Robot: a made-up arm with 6 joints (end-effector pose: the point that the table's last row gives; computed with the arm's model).
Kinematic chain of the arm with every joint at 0, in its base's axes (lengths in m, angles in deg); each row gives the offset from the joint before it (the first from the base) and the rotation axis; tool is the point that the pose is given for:
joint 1: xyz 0 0 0.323 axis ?
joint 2: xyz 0 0 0 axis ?
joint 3: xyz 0 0 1.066 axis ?
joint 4: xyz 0 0 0 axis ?
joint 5: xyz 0.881 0 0 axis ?
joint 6: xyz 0 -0.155 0 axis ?
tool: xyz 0 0 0
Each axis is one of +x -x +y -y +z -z.
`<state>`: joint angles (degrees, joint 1 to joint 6).
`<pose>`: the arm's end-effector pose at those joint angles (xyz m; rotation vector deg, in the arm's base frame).
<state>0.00 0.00 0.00 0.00 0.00 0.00</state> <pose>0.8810 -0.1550 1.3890 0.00 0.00 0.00</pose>
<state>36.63 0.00 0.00 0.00 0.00 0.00</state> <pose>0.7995 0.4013 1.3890 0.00 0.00 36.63</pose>
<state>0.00 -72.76 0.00 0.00 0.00 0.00</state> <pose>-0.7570 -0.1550 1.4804 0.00 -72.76 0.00</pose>
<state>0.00 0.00 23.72 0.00 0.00 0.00</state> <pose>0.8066 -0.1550 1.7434 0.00 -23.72 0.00</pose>
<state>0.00 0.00 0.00 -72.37 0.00 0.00</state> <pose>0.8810 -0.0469 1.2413 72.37 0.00 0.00</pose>
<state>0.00 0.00 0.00 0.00 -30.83 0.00</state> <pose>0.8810 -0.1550 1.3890 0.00 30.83 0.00</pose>
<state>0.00 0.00 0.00 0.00 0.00 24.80</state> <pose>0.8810 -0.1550 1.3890 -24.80 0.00 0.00</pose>
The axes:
joint 1: +z
joint 2: +y
joint 3: -y
joint 4: -x
joint 5: -y
joint 6: -x

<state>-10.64 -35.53 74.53 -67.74 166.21 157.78</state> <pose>-0.7842 0.0876 2.0673 108.00 12.87 -94.80</pose>
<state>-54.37 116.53 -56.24 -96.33 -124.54 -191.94</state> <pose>0.0491 -0.0391 -0.1112 92.39 1.31 -0.40</pose>
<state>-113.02 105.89 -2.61 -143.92 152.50 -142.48</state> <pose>-0.1425 -0.6557 -0.7754 -86.66 -70.90 -97.58</pose>
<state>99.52 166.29 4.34 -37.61 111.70 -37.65</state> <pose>0.2227 -0.5855 -0.8957 -24.44 29.29 55.71</pose>
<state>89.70 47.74 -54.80 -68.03 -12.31 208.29</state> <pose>0.0604 0.4570 0.2111 77.97 32.88 -110.01</pose>
